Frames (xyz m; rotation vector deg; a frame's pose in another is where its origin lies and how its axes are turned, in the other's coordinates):
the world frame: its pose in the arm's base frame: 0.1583 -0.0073 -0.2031 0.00 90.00 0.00
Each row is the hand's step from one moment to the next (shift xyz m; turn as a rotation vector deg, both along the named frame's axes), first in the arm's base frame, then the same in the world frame.
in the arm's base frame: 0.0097 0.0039 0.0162 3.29 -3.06 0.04
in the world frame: -0.0162 0.0039 0.0097 -0.04 -3.06 3.29
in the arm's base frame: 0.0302 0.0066 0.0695 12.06 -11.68 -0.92
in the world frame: -0.0695 0.0066 0.0302 0.92 -11.68 12.06
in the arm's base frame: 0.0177 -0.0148 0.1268 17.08 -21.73 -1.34
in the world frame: -0.1268 -0.0148 0.0177 1.34 -21.73 17.08
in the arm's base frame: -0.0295 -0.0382 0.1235 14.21 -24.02 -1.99
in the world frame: -0.1235 -0.0382 -0.0295 1.99 -24.02 14.21
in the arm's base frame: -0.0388 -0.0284 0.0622 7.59 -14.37 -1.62
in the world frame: -0.0622 -0.0284 -0.0388 1.62 -14.37 7.59
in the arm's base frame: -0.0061 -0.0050 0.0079 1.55 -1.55 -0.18
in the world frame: -0.0079 -0.0050 -0.0061 0.18 -1.55 1.55
